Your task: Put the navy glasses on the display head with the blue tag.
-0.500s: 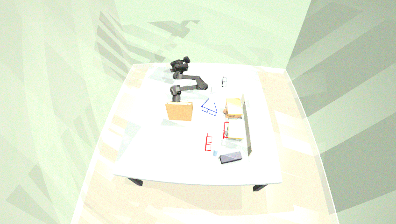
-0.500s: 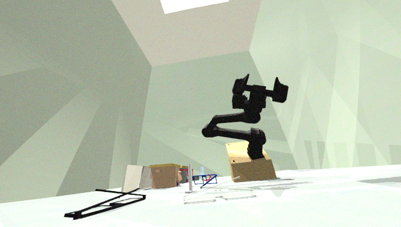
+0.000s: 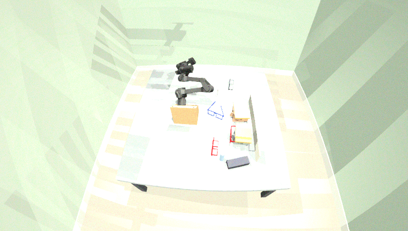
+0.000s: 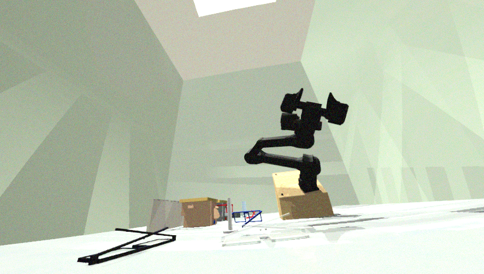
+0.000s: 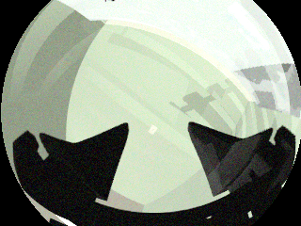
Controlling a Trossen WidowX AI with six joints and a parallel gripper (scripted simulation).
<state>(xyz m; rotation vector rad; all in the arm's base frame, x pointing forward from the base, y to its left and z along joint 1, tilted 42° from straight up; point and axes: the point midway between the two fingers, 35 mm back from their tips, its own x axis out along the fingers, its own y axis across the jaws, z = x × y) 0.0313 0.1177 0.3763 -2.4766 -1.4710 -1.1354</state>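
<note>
Now: the grey post 29 cm below my gripper tip, 26 cm ahead of it and 16 cm to the right of it. From my gripper tip the other things lie so: pale blue block: 81 cm to the right, 26 cm below, 25 cm ahead; display head: 43 cm to the right, 40 cm ahead, 25 cm below; tall panel: 55 cm to the right, 53 cm ahead, 26 cm below.
</note>
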